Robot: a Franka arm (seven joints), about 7 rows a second.
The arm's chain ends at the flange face. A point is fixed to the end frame.
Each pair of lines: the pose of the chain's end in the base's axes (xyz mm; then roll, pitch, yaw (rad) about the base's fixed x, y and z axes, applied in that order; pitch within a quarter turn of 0, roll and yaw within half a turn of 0), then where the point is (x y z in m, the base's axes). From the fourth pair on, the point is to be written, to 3 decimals.
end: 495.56, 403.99, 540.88, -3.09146, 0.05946, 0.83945
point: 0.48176 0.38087 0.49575
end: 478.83, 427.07, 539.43, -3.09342, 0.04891, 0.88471
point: 0.46646 0.40366 0.49404
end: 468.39, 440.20, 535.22, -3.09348, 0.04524, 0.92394
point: 0.45705 0.41645 0.48973
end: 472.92, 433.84, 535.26, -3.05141, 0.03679, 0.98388
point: 0.462 0.411 0.489
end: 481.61, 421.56, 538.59, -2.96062, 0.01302, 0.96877
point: 0.467 0.402 0.492
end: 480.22, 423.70, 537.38, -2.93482, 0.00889, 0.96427
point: 0.465 0.405 0.491
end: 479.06, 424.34, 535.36, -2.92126, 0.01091, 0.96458
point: 0.463 0.406 0.489
